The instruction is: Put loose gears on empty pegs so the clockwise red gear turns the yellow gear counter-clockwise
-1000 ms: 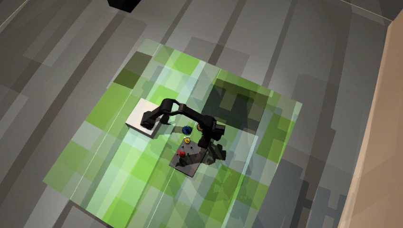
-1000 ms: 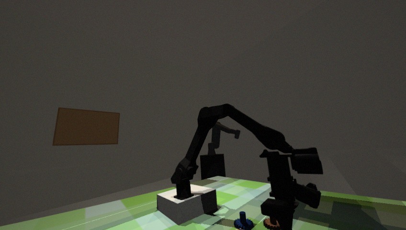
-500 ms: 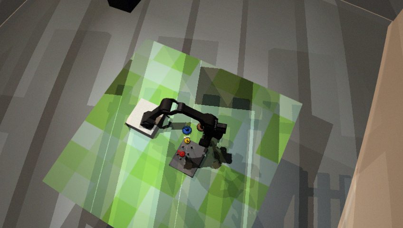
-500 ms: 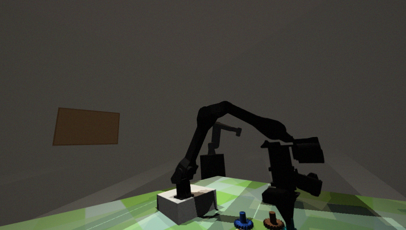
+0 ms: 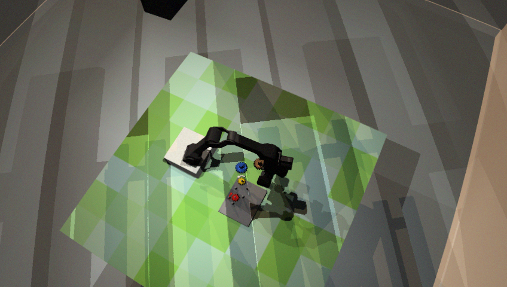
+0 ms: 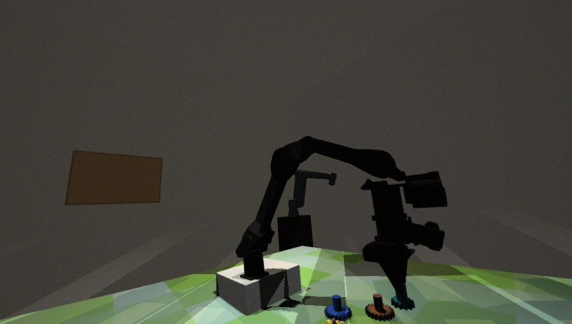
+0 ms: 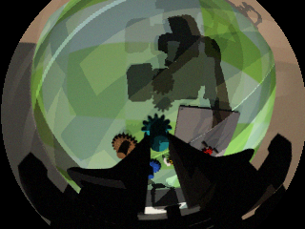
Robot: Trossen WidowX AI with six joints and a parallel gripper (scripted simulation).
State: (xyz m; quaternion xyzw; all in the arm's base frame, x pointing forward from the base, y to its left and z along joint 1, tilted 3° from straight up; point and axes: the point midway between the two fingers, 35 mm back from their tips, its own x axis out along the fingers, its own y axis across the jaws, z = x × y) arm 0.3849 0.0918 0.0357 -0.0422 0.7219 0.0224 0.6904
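Right now my gripper tip is 11 cm past the red gear, 16 cm to the left of it and 8 cm above it. The rest, counted from my gripper tip: brown gear: 8 cm behind, 7 cm to the left, 8 cm below; then teal gear: 1 cm below; then curved white arrow: 14 cm behind, 4 cm to the right, 8 cm below.
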